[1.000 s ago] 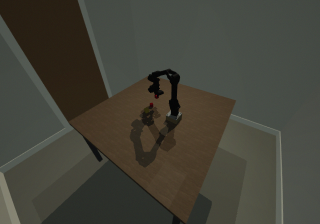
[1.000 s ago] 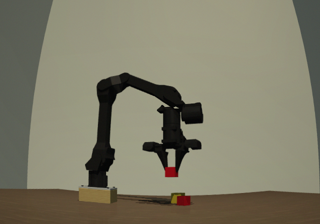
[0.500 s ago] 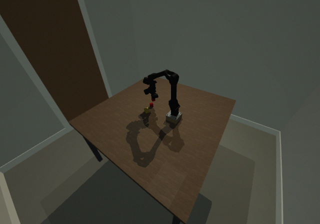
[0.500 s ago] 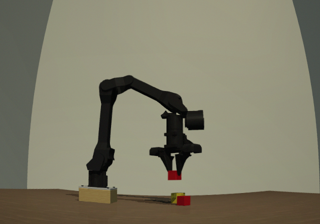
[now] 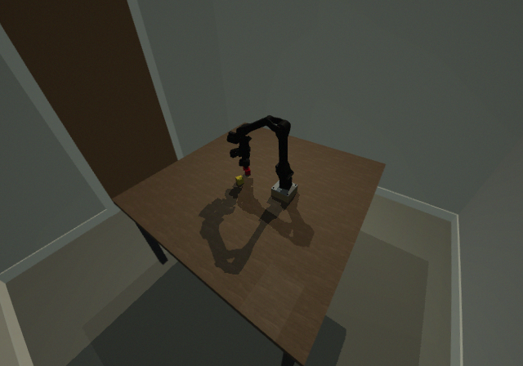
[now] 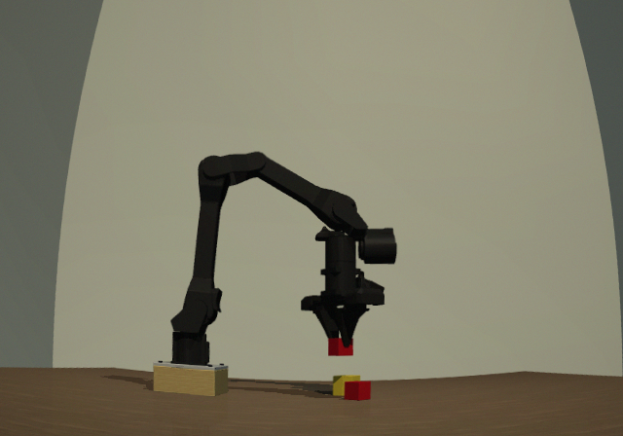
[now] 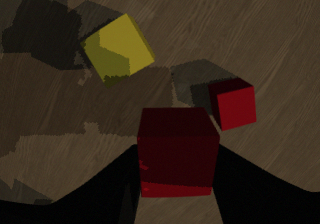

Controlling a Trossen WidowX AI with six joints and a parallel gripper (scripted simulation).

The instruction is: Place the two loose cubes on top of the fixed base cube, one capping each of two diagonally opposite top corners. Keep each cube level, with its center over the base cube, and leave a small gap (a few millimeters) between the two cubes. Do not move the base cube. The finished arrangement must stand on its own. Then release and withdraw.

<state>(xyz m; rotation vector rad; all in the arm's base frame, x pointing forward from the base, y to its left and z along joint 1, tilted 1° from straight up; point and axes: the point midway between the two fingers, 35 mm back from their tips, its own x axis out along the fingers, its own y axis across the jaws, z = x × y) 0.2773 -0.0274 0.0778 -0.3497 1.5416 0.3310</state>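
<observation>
Right now my gripper tip is 80 mm above the yellow base cube, 50 mm to the right of it and 20 mm short of it. Also, from my gripper tip: red cube right at my gripper tip.
</observation>
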